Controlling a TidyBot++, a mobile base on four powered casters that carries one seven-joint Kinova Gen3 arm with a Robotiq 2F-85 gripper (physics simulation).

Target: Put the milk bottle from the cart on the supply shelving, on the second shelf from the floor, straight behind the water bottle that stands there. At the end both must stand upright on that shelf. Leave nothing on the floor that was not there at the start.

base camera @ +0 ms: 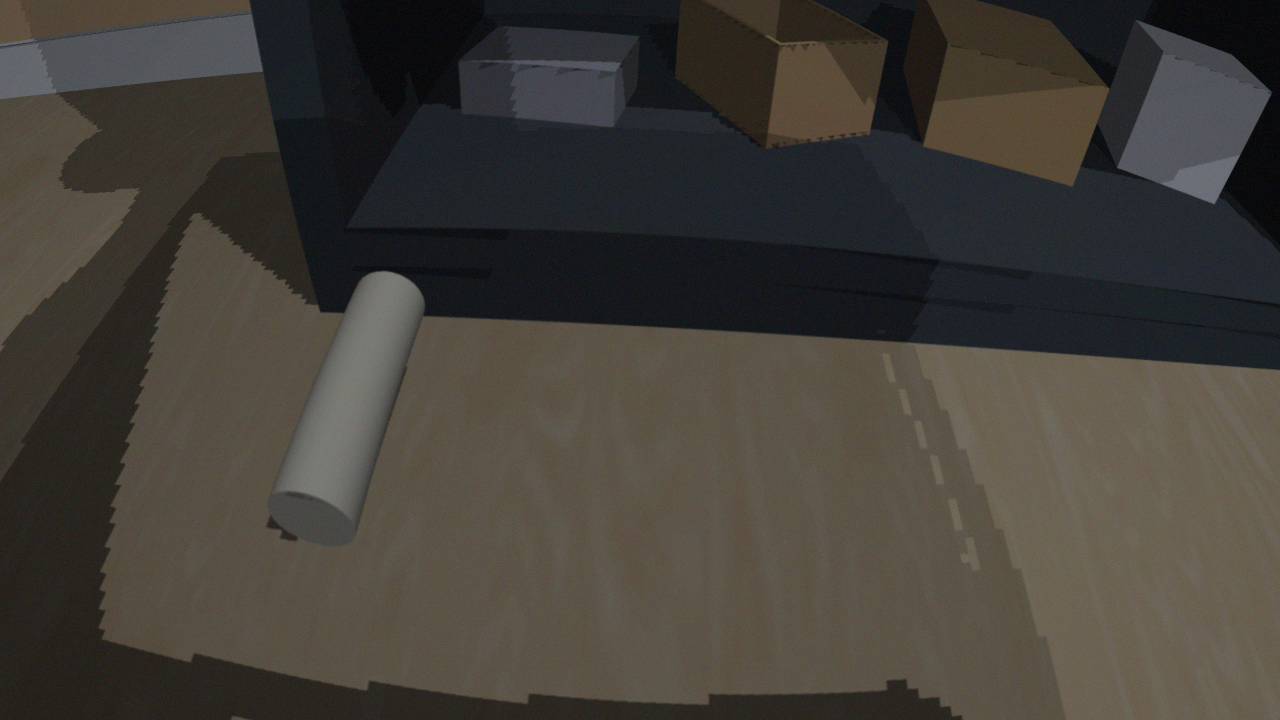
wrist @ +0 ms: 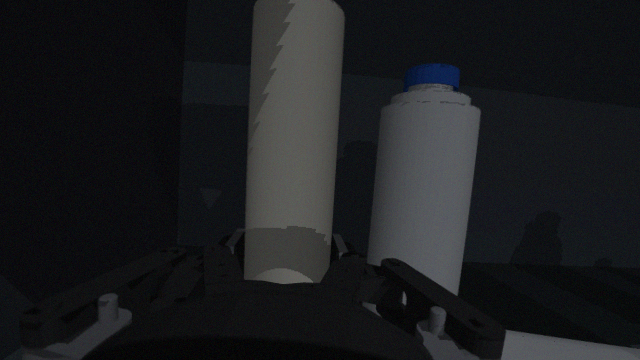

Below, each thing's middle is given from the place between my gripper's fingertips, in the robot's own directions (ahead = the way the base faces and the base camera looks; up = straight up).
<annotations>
I see my gripper 11 cm to the left of the white blue-capped bottle (wrist: 428, 135), 5 cm short of it and 3 cm below it.
</annotations>
